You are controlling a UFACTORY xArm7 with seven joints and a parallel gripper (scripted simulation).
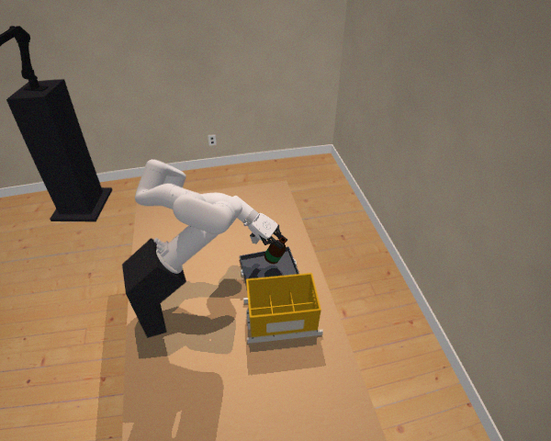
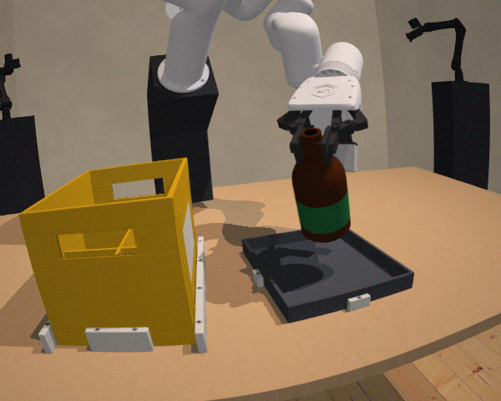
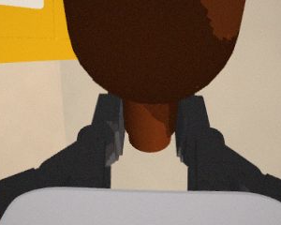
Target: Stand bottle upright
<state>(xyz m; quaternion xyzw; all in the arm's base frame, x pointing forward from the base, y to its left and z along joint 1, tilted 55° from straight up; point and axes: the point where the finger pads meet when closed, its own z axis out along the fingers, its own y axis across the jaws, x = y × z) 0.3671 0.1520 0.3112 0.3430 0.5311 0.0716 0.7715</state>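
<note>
The bottle lies 5 cm below my hand, 2 cm behind it and 1 cm to the left of it. The rest, counted from my hand: yellow crate 26 cm to the right, 12 cm below, 1 cm ahead; then tray 19 cm below, 5 cm behind, 1 cm to the left.
</note>
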